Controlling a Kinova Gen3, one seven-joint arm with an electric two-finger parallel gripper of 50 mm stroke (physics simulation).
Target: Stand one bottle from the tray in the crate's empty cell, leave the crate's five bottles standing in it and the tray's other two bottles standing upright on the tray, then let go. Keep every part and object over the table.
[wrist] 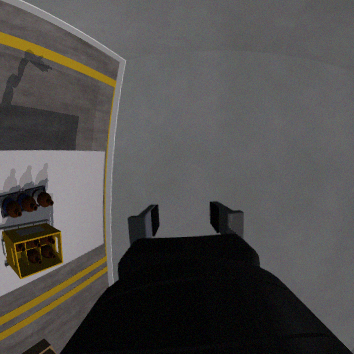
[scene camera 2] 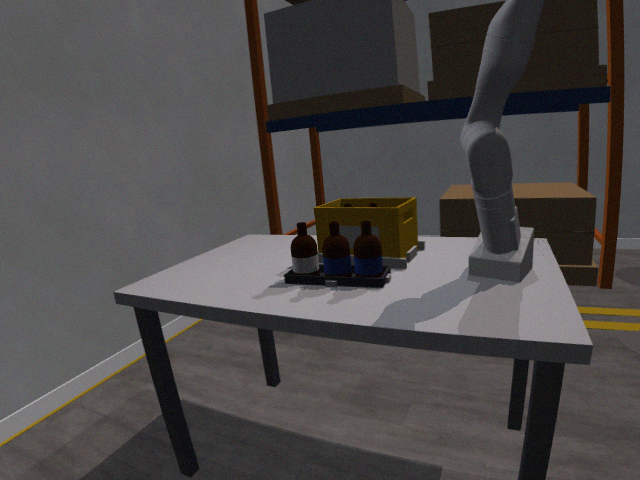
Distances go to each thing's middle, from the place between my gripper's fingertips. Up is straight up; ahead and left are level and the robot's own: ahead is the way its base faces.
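My gripper's a good way short of the blue-label brown bottle (scene camera 2: 367, 248) and a good way to the left of it, and it's also well above the bottle.
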